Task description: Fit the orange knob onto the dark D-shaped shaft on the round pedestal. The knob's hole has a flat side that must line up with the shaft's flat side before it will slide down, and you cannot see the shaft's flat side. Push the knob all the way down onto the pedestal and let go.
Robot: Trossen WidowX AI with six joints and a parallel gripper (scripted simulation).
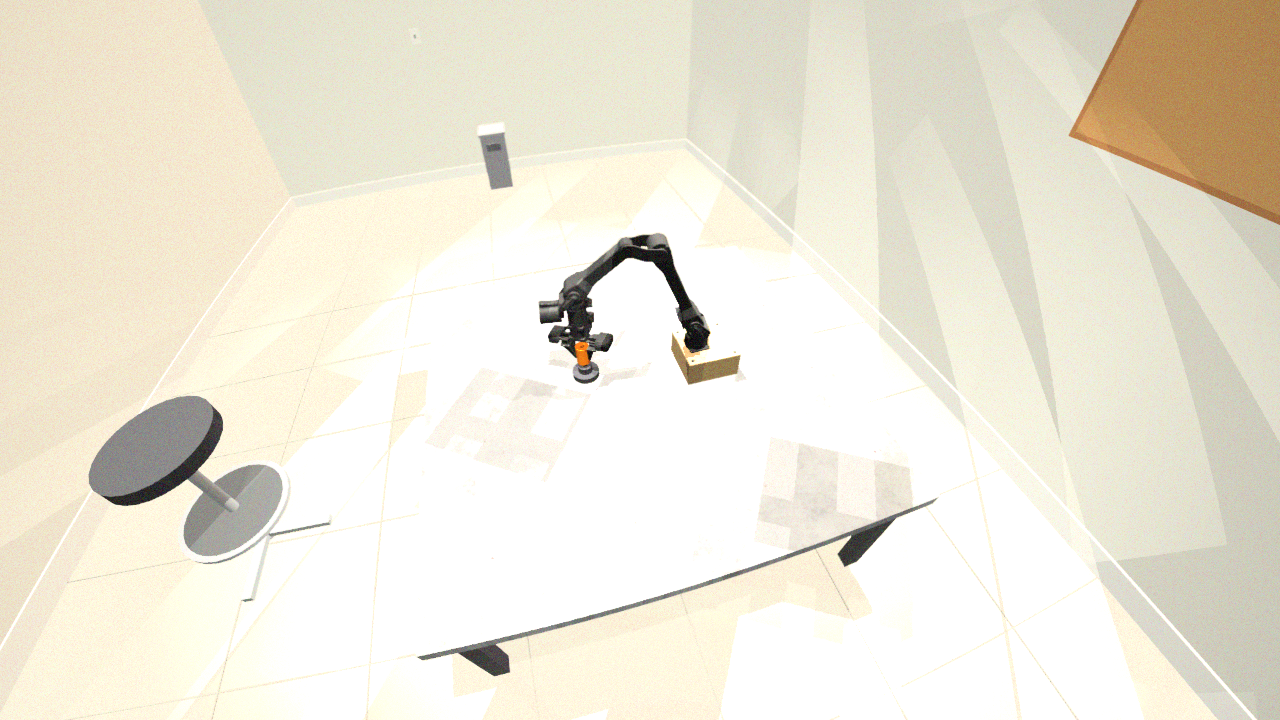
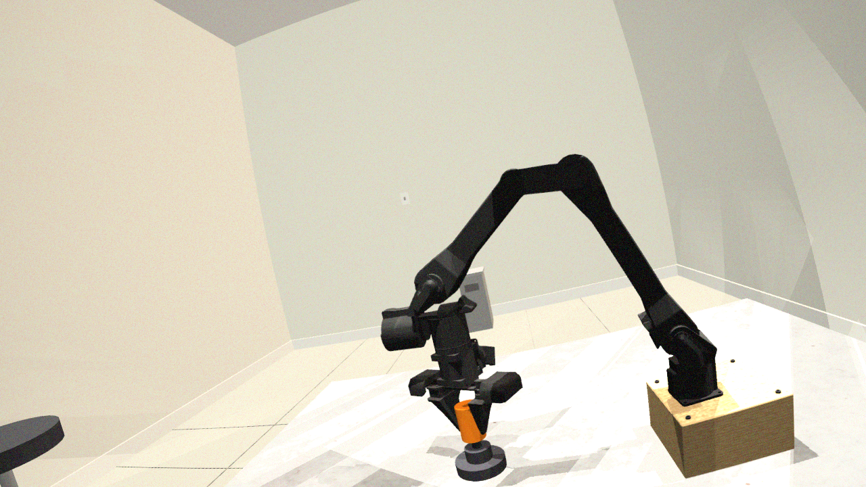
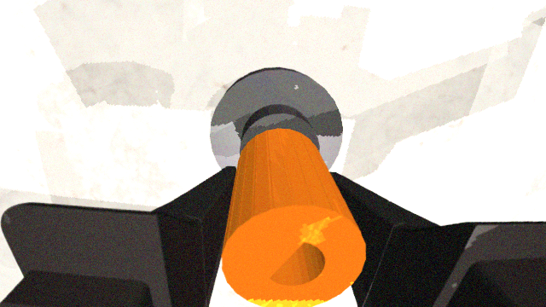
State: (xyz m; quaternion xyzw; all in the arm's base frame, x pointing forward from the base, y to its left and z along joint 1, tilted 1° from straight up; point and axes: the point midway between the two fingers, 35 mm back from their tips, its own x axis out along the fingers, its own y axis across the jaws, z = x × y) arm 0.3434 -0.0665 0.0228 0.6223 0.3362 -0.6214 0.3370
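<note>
Right now the orange knob is 20 mm above my gripper tip. Round my gripper tip: dark shaft: 40 mm below.
</note>
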